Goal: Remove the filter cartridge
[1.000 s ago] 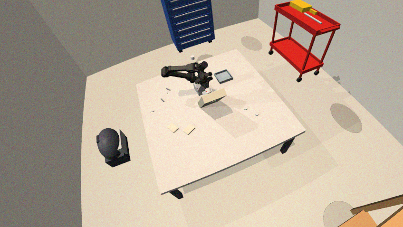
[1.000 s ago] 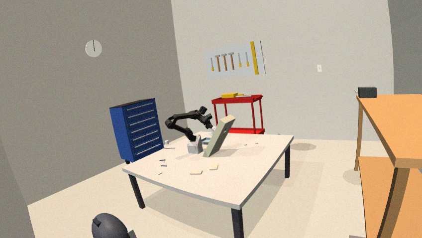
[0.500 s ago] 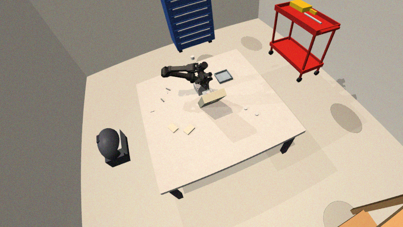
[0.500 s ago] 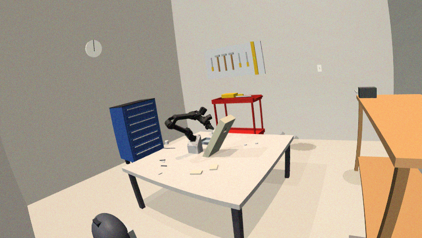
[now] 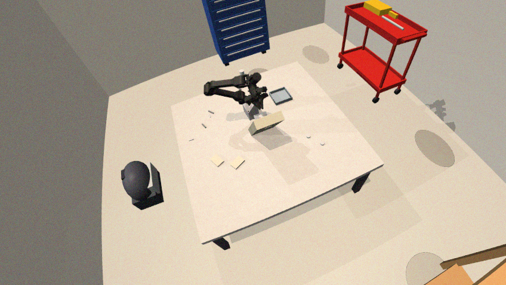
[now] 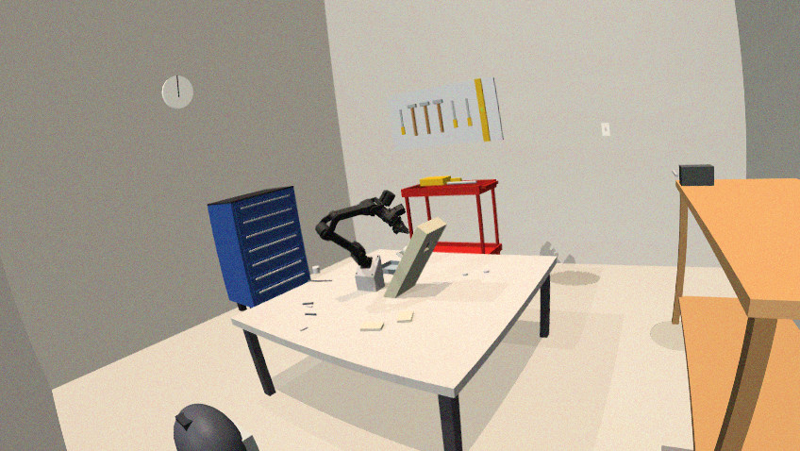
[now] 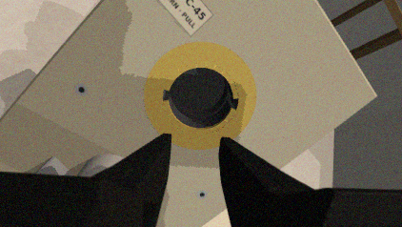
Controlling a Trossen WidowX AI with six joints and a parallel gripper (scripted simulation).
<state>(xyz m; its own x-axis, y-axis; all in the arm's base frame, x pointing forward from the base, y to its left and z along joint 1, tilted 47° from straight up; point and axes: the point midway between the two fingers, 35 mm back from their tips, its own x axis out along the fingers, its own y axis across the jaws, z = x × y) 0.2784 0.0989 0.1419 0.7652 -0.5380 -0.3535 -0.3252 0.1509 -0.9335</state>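
Now: gripper tip 20 mm past the round grey filter cartridge and 90 mm above it. The rest, counted from my gripper tip: grey tray (310 mm behind, 330 mm to the left, 300 mm below).
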